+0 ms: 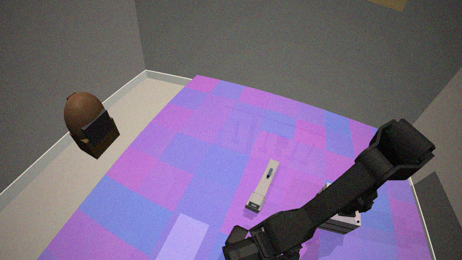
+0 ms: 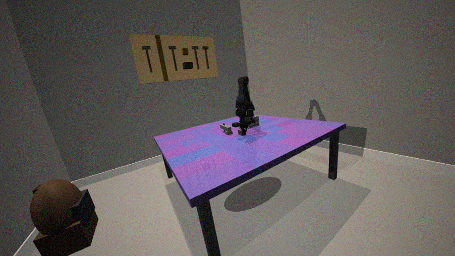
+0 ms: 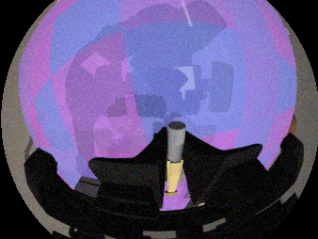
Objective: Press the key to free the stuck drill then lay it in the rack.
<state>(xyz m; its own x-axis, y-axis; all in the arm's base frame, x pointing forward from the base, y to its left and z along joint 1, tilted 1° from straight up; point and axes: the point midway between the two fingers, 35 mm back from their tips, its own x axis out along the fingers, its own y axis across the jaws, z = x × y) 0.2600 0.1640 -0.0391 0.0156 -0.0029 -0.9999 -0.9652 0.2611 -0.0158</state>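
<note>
The drill lies 10 mm behind my gripper tip, 40 mm to the right of it and 30 mm above it. Also, from my gripper tip: long grey block (10 mm ahead, 230 mm to the right, 20 mm above); then grooved grey rack (20 mm behind, 50 mm to the right); then dark key (260 mm to the right, 30 mm above).
</note>
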